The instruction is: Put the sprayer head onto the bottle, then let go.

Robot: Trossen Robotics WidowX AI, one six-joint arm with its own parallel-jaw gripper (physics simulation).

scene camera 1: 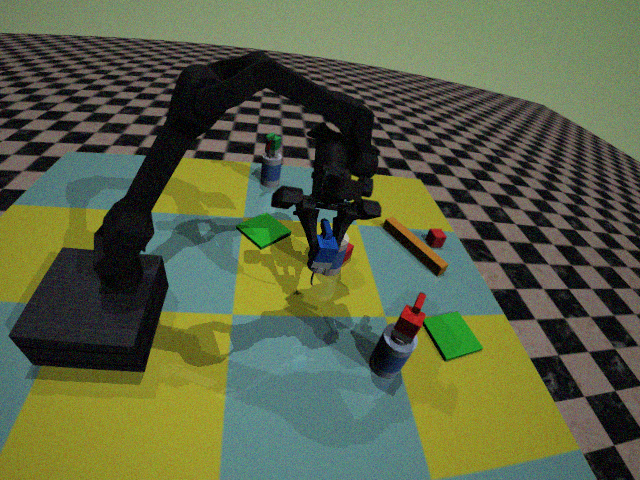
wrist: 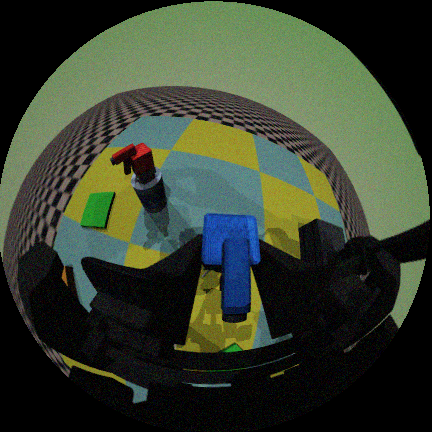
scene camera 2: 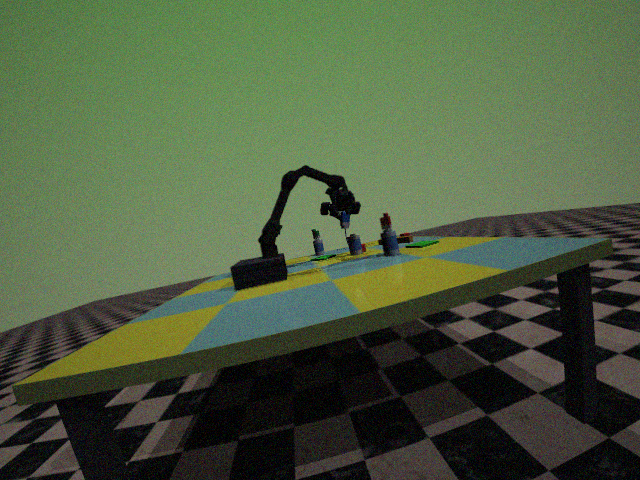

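Pixels of known places: gripper, fingertip midpoint: [scene camera 1: 323, 253] [wrist: 225, 240] [scene camera 2: 345, 219]; arm's base, link origin: [scene camera 1: 121, 279] [scene camera 2: 269, 256].
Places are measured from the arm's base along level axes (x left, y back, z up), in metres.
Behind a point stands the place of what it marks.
Note:
The blue sprayer head [scene camera 1: 325, 250] @(x -0.045, y -0.352, z 0.108 m) [scene camera 2: 345, 221] @(x -0.044, y -0.351, z 0.083 m) [wrist: 231, 240] @(x -0.024, y -0.364, z 0.128 m) is held between the fingers of my gripper [scene camera 1: 326, 242] @(x -0.034, y -0.355, z 0.090 m) [scene camera 2: 344, 214] @(x -0.034, y -0.355, z 0.090 m) [wrist: 225, 240] @(x -0.034, y -0.355, z 0.090 m), which is shut on it. Its thin dark tube [scene camera 1: 312, 277] @(x -0.022, y -0.348, z 0.018 m) [scene camera 2: 345, 233] @(x -0.024, y -0.347, z 0.030 m) hangs down below it. The headless bottle [scene camera 1: 339, 260] @(x 0.082, y -0.440, z -0.043 m) [scene camera 2: 354, 245] @(x 0.081, y -0.414, z -0.042 m), white with a blue band, stands upright on the table. In scene camera 2 the head is above the bottle and a little to its left, apart from it. In scene camera 1 the head covers part of the bottle. The bottle does not show in the wrist view.
A bottle with a red head [scene camera 1: 392, 356] @(x -0.184, y -0.464, z -0.015 m) [scene camera 2: 390, 243] @(x -0.187, y -0.470, z -0.040 m) [wrist: 151, 194] @(x -0.133, y -0.466, z -0.017 m) stands front right; one with a green head [scene camera 1: 270, 171] @(x 0.465, y -0.312, z -0.033 m) [scene camera 2: 318, 245] @(x 0.465, y -0.311, z -0.027 m) stands at the back. A red block [scene camera 1: 348, 253] @(x 0.127, y -0.479, z -0.063 m) is by the headless bottle. Green tiles [scene camera 1: 263, 230] @(x 0.237, y -0.279, z -0.080 m) [scene camera 1: 452, 335] @(x -0.121, y -0.657, z -0.080 m), an orange bar [scene camera 1: 415, 246] @(x 0.149, y -0.677, z -0.063 m) and a red cube [scene camera 1: 436, 238] @(x 0.173, y -0.754, z -0.055 m) lie around.

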